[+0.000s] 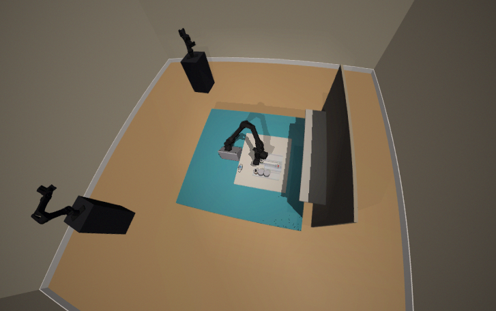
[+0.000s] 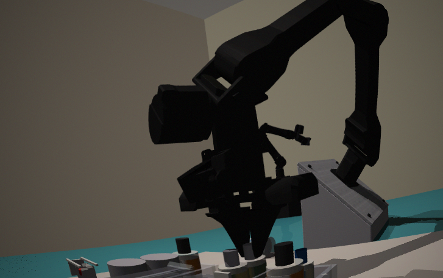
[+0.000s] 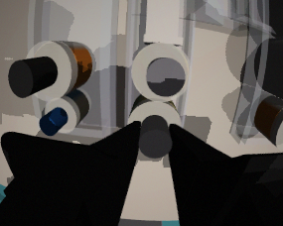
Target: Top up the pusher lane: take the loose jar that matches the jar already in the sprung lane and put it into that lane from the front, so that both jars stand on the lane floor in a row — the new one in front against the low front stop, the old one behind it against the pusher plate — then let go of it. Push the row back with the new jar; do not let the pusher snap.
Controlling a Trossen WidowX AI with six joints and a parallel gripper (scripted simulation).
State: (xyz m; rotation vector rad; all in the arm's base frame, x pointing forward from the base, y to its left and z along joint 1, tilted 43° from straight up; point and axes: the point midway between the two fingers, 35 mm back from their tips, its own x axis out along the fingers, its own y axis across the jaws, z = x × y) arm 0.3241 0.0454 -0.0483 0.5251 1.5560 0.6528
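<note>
Now: gripper tip 14 cm short of the clear-walled lane, 3 cm above it and 2 cm to the left of it.
</note>
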